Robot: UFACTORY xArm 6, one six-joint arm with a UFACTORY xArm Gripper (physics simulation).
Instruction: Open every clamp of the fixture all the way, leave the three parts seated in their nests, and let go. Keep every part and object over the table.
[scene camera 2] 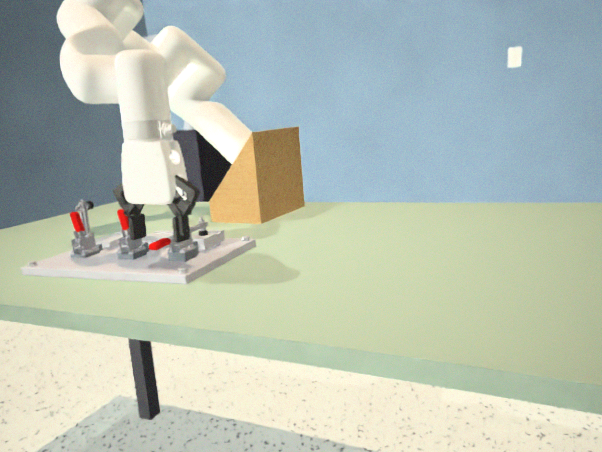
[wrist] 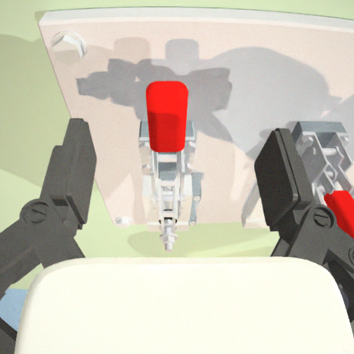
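Where they show: gripper, fingertip midpoint: (scene camera 2: 160, 239); arm's base at its link origin: (scene camera 2: 256, 162).
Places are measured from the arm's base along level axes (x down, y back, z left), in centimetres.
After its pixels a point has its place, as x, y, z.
The fixture plate (scene camera 2: 110, 270) {11.7, -54.0, 9.4} (wrist: 115, 31) carries three clamps. The left clamp (scene camera 2: 82, 242) {8.9, -49.4, -3.7} and middle clamp (scene camera 2: 132, 249) {9.9, -47.4, 7.3} (wrist: 327, 150) have raised red handles; the left one's arm stands up. The right clamp (scene camera 2: 183, 251) {9.8, -46.0, 18.5} (wrist: 168, 172) has its arm lowered toward the back and its red handle (scene camera 2: 160, 244) {7.4, -50.8, 18.7} (wrist: 167, 117) low, pointing away from the arm. My gripper (scene camera 2: 159, 232) {7.1, -49.2, 16.9} (wrist: 179, 141) is open and empty, its fingers on either side of the right clamp in the wrist view. A pale nest block (scene camera 2: 211, 241) {10.1, -38.0, 17.6} shows behind that clamp; the seated parts are hard to make out.
The green table (scene camera 2: 400, 280) {13.2, -39.1, 54.9} extends to the right of the fixture. A wooden block (scene camera 2: 277, 175) {3.1, -2.0, 7.6} and a dark box (scene camera 2: 189, 165) stand behind, near the arm's base. The middle clamp's red handle (scene camera 2: 123, 220) {4.7, -47.5, 6.2} (wrist: 342, 210) is close beside one finger. Bolt heads (wrist: 69, 45) (scene camera 2: 183, 270) {11.2, -51.1, 23.5} stand at the plate's corners.
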